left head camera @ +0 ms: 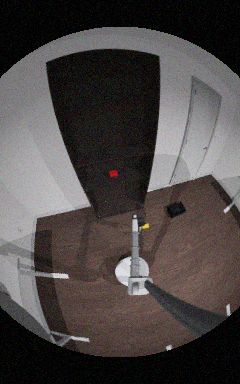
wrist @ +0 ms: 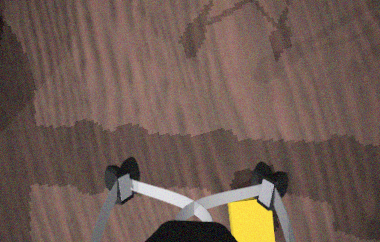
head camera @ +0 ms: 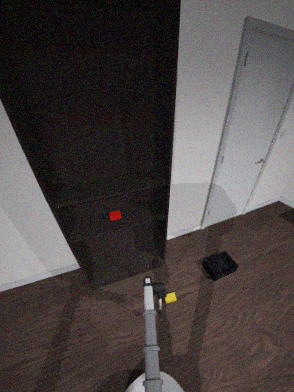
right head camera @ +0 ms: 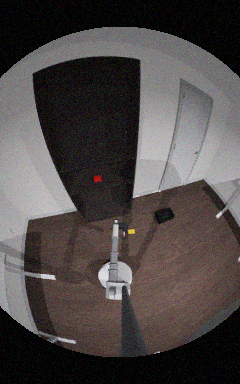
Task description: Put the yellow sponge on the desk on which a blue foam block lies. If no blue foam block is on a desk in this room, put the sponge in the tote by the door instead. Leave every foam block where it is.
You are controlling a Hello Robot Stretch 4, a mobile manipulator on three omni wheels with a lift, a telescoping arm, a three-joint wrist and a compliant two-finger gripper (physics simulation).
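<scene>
The yellow sponge [head camera: 171, 298] [left head camera: 145, 226] [right head camera: 131, 231] [wrist: 251, 222] lies on the floor beside the gripper, at the lower right in the wrist view, partly behind the right finger. My gripper [wrist: 195, 174] is open, with its fingertips wide apart and no object between them. It points down above the floor, with the sponge under its right-hand side. A black tote [head camera: 220, 265] [left head camera: 175, 209] [right head camera: 164, 215] stands on the floor near the door [head camera: 246, 130] [left head camera: 201, 130] [right head camera: 191, 130]. No blue foam block or desk top can be made out.
A tall dark shelf unit [head camera: 172, 125] [left head camera: 156, 120] [right head camera: 136, 120] stands against the wall ahead. A red block [head camera: 115, 215] [left head camera: 113, 173] [right head camera: 97, 178] is in its lower part. White bars [left head camera: 50, 275] [right head camera: 40, 275] show at the left edge of the room.
</scene>
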